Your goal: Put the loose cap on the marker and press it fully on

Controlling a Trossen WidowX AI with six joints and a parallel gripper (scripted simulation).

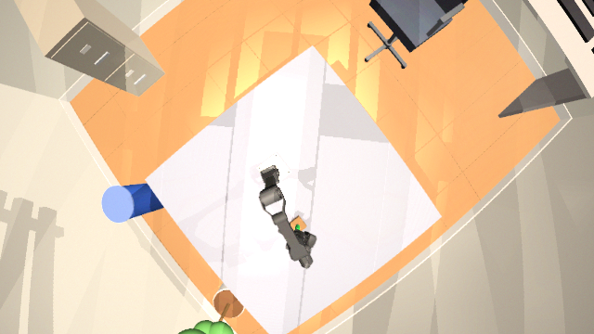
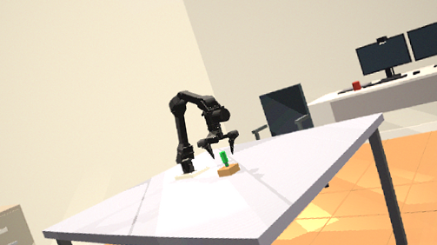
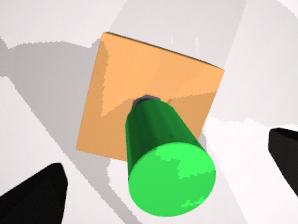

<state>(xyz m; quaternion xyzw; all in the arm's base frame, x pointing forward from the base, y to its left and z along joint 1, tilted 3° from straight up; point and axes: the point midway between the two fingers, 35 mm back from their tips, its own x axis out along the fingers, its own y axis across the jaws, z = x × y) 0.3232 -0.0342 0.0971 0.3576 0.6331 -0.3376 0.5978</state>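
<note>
Right now the green cap is right at my gripper tip. From my gripper tip the other things lie so: tan holder block 7 cm below.
</note>
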